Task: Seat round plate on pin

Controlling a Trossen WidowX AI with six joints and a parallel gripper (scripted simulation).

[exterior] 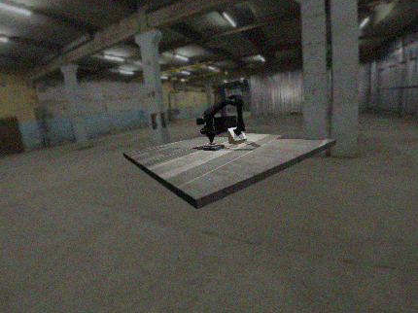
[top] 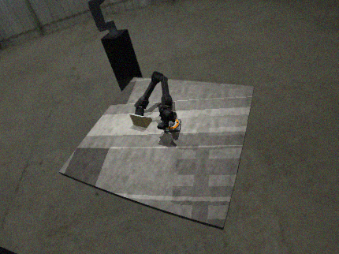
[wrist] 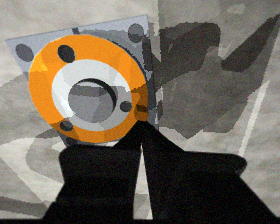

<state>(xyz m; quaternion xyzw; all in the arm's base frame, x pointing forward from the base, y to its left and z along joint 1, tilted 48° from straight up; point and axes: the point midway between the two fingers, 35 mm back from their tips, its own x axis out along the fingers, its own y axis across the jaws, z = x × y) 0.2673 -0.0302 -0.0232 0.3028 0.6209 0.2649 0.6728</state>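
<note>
Now: the round plate 3 cm to the left of my gripper tip and 2 cm ahead of it. The rest, counted from my gripper tip: base (5 cm to the left, 2 cm below, 2 cm ahead).
</note>
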